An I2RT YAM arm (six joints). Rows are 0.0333 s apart.
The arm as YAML. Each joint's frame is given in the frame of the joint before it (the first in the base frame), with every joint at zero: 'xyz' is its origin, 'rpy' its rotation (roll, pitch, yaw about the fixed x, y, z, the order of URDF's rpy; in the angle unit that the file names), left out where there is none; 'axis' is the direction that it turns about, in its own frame. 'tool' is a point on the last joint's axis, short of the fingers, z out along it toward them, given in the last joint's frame.
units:
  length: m
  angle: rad
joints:
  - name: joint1
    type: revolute
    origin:
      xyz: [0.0, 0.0, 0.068]
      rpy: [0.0, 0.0, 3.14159]
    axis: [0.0, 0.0, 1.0]
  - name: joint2
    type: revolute
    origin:
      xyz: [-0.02, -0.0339, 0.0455]
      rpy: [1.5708, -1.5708, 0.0]
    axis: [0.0, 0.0, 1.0]
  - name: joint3
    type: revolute
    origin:
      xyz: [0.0, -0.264, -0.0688]
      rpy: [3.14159, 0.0, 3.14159]
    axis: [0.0, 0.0, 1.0]
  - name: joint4
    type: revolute
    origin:
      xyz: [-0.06, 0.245, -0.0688]
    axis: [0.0, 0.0, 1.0]
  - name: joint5
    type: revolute
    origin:
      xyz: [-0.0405, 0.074, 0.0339]
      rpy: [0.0, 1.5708, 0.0]
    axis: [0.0, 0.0, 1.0]
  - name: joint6
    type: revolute
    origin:
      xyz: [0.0, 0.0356, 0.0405]
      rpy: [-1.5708, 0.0, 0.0]
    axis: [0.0, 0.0, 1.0]
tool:
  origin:
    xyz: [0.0, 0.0, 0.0]
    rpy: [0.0, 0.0, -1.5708]
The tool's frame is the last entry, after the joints.
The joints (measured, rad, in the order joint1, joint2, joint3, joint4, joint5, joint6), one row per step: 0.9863, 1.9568, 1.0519, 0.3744, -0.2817, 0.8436; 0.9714, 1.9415, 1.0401, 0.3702, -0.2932, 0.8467; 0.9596, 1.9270, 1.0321, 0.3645, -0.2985, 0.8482; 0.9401, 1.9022, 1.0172, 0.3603, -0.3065, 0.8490; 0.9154, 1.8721, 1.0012, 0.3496, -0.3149, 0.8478; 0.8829, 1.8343, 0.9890, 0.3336, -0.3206, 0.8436; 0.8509, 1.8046, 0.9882, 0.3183, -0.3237, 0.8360; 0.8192, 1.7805, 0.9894, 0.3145, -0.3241, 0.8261; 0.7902, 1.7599, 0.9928, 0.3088, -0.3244, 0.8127; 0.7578, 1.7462, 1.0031, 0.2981, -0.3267, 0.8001; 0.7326, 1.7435, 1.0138, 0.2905, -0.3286, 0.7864; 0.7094, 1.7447, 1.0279, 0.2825, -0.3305, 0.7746; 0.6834, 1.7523, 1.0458, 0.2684, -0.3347, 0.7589; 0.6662, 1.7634, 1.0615, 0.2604, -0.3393, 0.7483; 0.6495, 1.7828, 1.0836, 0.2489, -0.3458, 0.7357; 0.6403, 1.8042, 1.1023, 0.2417, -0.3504, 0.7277; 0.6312, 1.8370, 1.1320, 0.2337, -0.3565, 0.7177; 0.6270, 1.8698, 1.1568, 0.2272, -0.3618, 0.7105; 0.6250, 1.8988, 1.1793, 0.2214, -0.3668, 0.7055; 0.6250, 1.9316, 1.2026, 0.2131, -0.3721, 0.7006
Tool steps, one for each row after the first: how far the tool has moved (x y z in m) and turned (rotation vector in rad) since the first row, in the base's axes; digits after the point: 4 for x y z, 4 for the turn. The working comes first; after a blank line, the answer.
Tool pose at each row, in the base's axes (x y z in m, rotation vector in rad; the steps are taken from these numbers as rounded here): 0.2187, 0.3484, 0.1477, -0.3651, 2.3771, 1.2954; 0.2216, 0.3426, 0.1499, -0.3516, 2.3803, 1.3001; 0.2240, 0.3380, 0.1527, -0.3393, 2.3800, 1.3009; 0.2277, 0.3301, 0.1574, -0.3209, 2.3736, 1.3036; 0.2324, 0.3203, 0.1631, -0.2986, 2.3679, 1.3018; 0.2391, 0.3086, 0.1721, -0.2693, 2.3522, 1.2961; 0.2469, 0.2987, 0.1814, -0.2437, 2.3299, 1.2885; 0.2550, 0.2895, 0.1902, -0.2208, 2.2977, 1.2809; 0.2624, 0.2810, 0.1983, -0.2050, 2.2680, 1.2698; 0.2713, 0.2724, 0.2055, -0.1855, 2.2440, 1.2555; 0.2789, 0.2663, 0.2092, -0.1742, 2.2289, 1.2396; 0.2865, 0.2612, 0.2125, -0.1631, 2.2160, 1.2250; 0.2954, 0.2556, 0.2141, -0.1534, 2.2111, 1.2047; 0.3021, 0.2526, 0.2143, -0.1483, 2.2091, 1.1926; 0.3100, 0.2506, 0.2130, -0.1463, 2.2127, 1.1793; 0.3160, 0.2507, 0.2103, -0.1460, 2.2199, 1.1704; 0.3241, 0.2523, 0.2064, -0.1488, 2.2280, 1.1616; 0.3305, 0.2550, 0.2008, -0.1528, 2.2413, 1.1550; 0.3356, 0.2579, 0.1959, -0.1570, 2.2533, 1.1515; 0.3404, 0.2616, 0.1892, -0.1625, 2.2714, 1.1472

0.0029, -0.0058, 0.0022, 0.0034, 0.0078, -0.0065; 0.0053, -0.0104, 0.0050, 0.0059, 0.0109, -0.0145; 0.0090, -0.0183, 0.0097, 0.0132, 0.0115, -0.0274; 0.0137, -0.0281, 0.0154, 0.0182, 0.0118, -0.0442; 0.0204, -0.0398, 0.0244, 0.0266, 0.0044, -0.0697; 0.0282, -0.0497, 0.0337, 0.0363, -0.0097, -0.0953; 0.0363, -0.0589, 0.0425, 0.0500, -0.0320, -0.1219; 0.0437, -0.0674, 0.0506, 0.0596, -0.0558, -0.1444; 0.0526, -0.0760, 0.0578, 0.0655, -0.0753, -0.1691; 0.0602, -0.0821, 0.0615, 0.0650, -0.0909, -0.1865; 0.0678, -0.0872, 0.0648, 0.0642, -0.1042, -0.2028; 0.0767, -0.0928, 0.0664, 0.0561, -0.1141, -0.2180; 0.0834, -0.0958, 0.0666, 0.0507, -0.1195, -0.2264; 0.0913, -0.0978, 0.0653, 0.0416, -0.1219, -0.2315; 0.0973, -0.0977, 0.0626, 0.0331, -0.1200, -0.2328; 0.1054, -0.0961, 0.0587, 0.0237, -0.1183, -0.2318; 0.1118, -0.0934, 0.0531, 0.0132, -0.1118, -0.2276; 0.1169, -0.0905, 0.0482, 0.0050, -0.1051, -0.2226; 0.1217, -0.0868, 0.0415, -0.0064, -0.0942, -0.2152
